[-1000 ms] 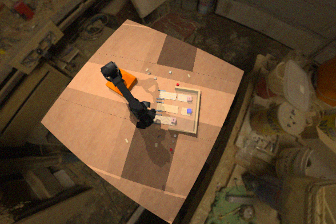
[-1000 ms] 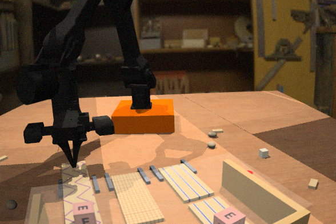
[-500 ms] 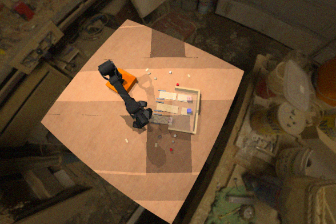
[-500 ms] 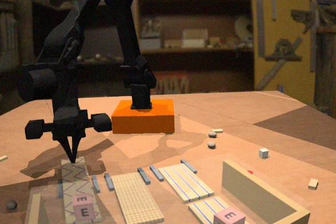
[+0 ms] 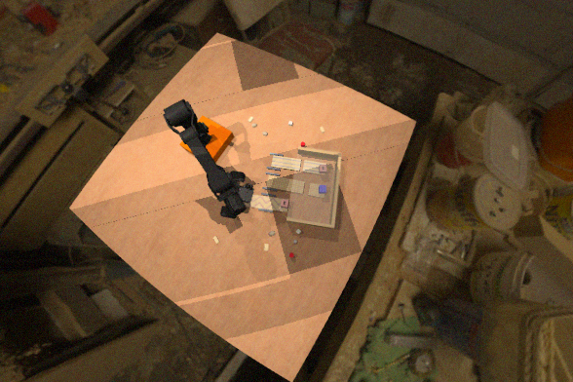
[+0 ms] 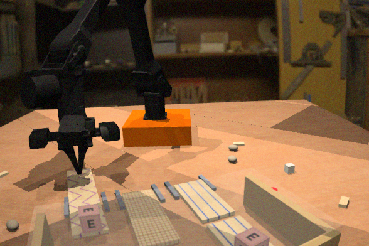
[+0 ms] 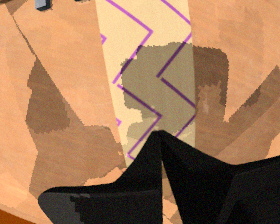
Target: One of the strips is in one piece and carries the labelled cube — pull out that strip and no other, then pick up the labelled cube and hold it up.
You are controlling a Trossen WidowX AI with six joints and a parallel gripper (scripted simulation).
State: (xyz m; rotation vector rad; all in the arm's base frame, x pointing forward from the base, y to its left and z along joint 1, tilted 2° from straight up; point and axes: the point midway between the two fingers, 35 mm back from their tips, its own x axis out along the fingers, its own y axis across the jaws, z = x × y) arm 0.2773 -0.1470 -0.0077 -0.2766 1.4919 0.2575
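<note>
The brown tab is 40 mm behind my gripper tip and 10 mm to the right of it. From my gripper tip the other things lie so: zigzag strip: 90 mm ahead, 30 mm to the left.
</note>
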